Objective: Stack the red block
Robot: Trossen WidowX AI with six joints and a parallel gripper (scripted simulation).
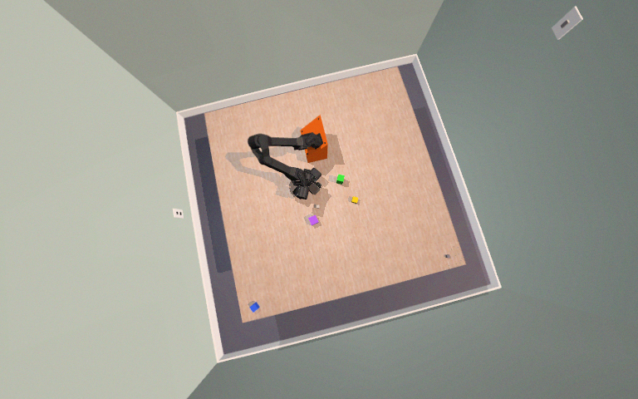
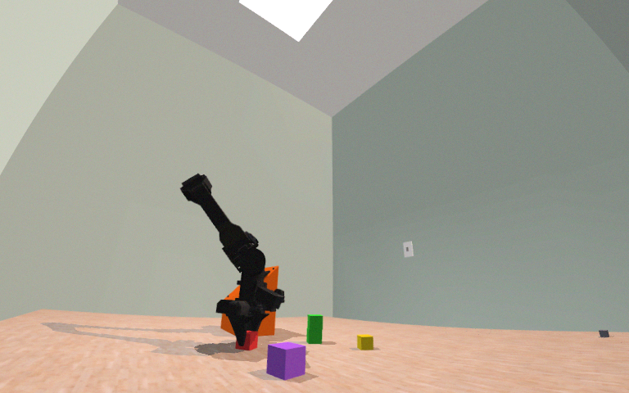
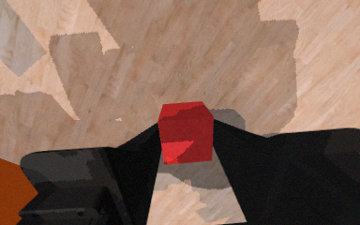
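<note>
Right now my gripper tip is 13 cm short of the white cube and 2 cm to the right of it. The rest, counted from my gripper tip: purple cube 20 cm ahead, 2 cm to the right, 1 cm above; then yellow cube 16 cm ahead, 24 cm to the left, 1 cm above; then blue cube 57 cm ahead, 47 cm to the right, 1 cm above.
</note>
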